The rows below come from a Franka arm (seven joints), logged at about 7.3 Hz.
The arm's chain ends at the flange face. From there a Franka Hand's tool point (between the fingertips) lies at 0.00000 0.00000 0.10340 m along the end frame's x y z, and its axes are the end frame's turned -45 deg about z.
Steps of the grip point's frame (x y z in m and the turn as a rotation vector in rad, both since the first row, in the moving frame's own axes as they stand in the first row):
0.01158, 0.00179, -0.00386, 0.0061, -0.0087, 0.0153
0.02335, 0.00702, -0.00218, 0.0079, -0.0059, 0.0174
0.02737, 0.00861, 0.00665, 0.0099, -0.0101, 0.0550
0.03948, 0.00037, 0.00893, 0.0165, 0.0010, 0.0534
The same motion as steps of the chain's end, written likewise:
0.01054, -0.00710, -0.00385, -0.0018, -0.0105, 0.0153
0.02248, -0.01139, -0.00217, 0.0014, -0.0098, 0.0174
0.02690, -0.01324, 0.00666, -0.0001, -0.0141, 0.0550
0.02928, -0.02635, 0.00894, 0.0124, -0.0110, 0.0534

